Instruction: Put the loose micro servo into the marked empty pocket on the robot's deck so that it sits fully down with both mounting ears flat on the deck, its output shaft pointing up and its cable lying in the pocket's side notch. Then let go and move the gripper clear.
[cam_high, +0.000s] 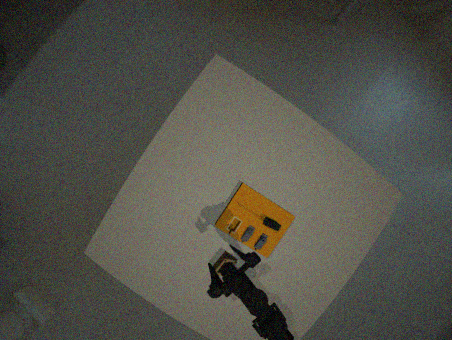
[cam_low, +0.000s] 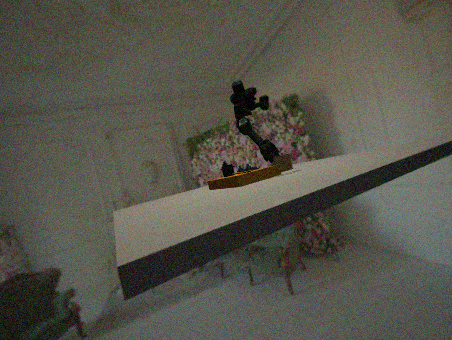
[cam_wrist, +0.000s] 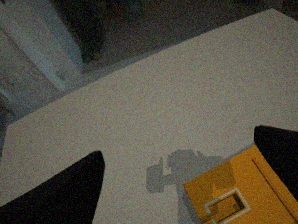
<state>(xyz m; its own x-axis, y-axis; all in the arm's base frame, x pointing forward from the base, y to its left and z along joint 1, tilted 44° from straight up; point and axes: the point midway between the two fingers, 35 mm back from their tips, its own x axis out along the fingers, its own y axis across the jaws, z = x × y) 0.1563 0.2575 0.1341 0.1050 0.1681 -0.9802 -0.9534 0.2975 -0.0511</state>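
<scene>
Now: the orange deck 290 mm below my gripper tip, 160 mm ahead of it and 110 mm to the right of it.
</scene>
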